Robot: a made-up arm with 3 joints. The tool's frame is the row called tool. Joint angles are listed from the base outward.
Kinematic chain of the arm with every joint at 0, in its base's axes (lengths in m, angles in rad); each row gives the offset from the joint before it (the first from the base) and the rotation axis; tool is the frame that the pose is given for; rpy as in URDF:
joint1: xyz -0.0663 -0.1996 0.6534 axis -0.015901 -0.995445 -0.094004
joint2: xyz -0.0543 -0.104 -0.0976 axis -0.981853 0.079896 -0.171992
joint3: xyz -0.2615 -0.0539 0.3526 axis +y
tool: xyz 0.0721 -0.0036 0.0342 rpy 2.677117 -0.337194 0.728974
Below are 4 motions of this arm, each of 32 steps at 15 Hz.
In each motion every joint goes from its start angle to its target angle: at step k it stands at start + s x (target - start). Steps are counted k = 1, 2, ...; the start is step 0. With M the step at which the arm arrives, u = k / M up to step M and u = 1 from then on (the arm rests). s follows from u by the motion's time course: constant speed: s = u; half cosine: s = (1 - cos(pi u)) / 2; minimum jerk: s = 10 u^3 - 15 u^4 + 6 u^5.
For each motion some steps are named. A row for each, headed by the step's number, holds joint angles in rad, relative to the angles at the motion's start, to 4 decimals.
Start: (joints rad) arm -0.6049 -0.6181 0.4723
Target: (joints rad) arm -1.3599 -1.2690 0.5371
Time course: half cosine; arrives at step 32
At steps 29, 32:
29: -0.7387 -0.6369 0.0634
32: -0.7550 -0.6509 0.0648

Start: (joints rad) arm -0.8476 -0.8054 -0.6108
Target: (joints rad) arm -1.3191 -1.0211 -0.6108
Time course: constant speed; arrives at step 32
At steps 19, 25, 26, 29, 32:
19: -0.2800 -0.1281 0.0000
25: -0.3684 -0.1685 0.0000
26: -0.3831 -0.1753 0.0000
29: -0.4273 -0.1955 0.0000
32: -0.4715 -0.2157 0.0000

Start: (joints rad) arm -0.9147 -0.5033 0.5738
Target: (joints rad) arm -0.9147 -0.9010 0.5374
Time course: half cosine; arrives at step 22
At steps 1, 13, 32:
1: 0.0000 -0.0020 -0.0002
13: 0.0000 -0.2549 -0.0233
32: 0.0000 -0.3977 -0.0364

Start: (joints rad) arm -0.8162 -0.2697 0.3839
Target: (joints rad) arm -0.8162 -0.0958 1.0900
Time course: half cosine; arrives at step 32
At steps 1, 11, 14, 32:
1: 0.0000 0.0004 0.0017
11: 0.0000 0.0460 0.1866
14: 0.0000 0.0700 0.2842
32: 0.0000 0.1739 0.7061

